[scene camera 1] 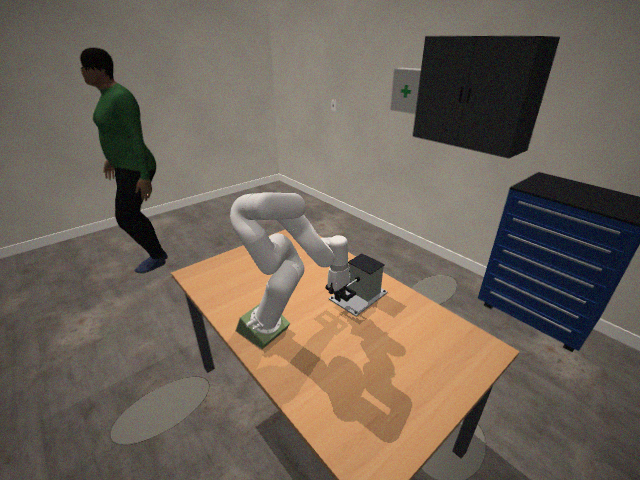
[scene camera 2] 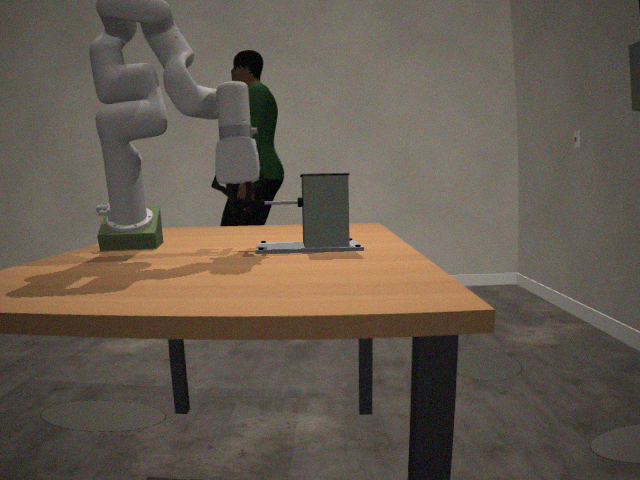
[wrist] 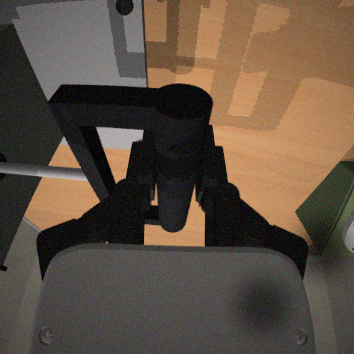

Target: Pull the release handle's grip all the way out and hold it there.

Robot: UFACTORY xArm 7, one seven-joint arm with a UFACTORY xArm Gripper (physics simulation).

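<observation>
The release handle is black, with a round bar as its grip (wrist: 181, 117) and a bracket joined to a silver rod (wrist: 60, 172) (scene camera 2: 282, 202) (scene camera 1: 353, 283). The rod runs out level from a grey-green box (scene camera 1: 368, 283) (scene camera 2: 325, 211), and a long stretch of it shows between box and handle. My gripper (wrist: 176, 138) (scene camera 2: 247, 205) is shut on the grip, with one finger on each side of the bar in the wrist view. It holds the grip above the table, to the left of the box in scene camera 2. The fingertips are dark and hard to make out in the scene views.
The box stands on a silver base plate (scene camera 1: 356, 308) (scene camera 2: 281, 248) with dark bolts, on the wooden table (scene camera 1: 439, 361) (scene camera 2: 248, 325). The arm's green base block (scene camera 1: 262, 335) (scene camera 2: 130, 240) is on the table. A person in green (scene camera 1: 121, 121) (scene camera 2: 264, 113) stands beyond the table.
</observation>
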